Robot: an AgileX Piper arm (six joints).
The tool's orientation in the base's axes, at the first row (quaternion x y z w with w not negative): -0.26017 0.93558 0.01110 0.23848
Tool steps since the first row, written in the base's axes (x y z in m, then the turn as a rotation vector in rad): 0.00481 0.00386 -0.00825 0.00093 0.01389 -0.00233; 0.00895 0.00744 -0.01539 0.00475 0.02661 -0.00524; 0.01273 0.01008 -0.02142 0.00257 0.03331 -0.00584; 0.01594 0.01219 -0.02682 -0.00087 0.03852 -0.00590; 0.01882 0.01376 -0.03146 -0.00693 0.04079 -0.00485; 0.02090 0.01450 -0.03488 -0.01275 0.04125 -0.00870; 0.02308 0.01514 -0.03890 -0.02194 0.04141 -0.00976; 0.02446 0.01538 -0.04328 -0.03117 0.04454 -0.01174; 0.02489 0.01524 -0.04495 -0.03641 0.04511 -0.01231; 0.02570 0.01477 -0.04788 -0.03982 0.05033 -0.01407; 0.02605 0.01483 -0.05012 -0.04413 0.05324 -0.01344
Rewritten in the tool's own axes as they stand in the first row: -0.00174 0.00182 0.00999 -0.00633 0.01179 0.00449; -0.00335 0.00362 0.01866 -0.01401 0.02120 0.01059; -0.00473 0.00466 0.02605 -0.01533 0.02813 0.01113; -0.00572 0.00546 0.03255 -0.01523 0.03433 0.01042; -0.00654 0.00588 0.03816 -0.01225 0.03917 0.00715; -0.00691 0.00585 0.04221 -0.00636 0.04283 0.00807; -0.00704 0.00575 0.04682 0.00095 0.04760 0.00498; -0.00621 0.00573 0.05135 0.00726 0.05505 0.00312; -0.00571 0.00557 0.05300 0.01118 0.05818 0.00140; -0.00477 0.00507 0.05588 0.01202 0.06455 0.00222; -0.00405 0.00518 0.05803 0.01357 0.06913 0.00018
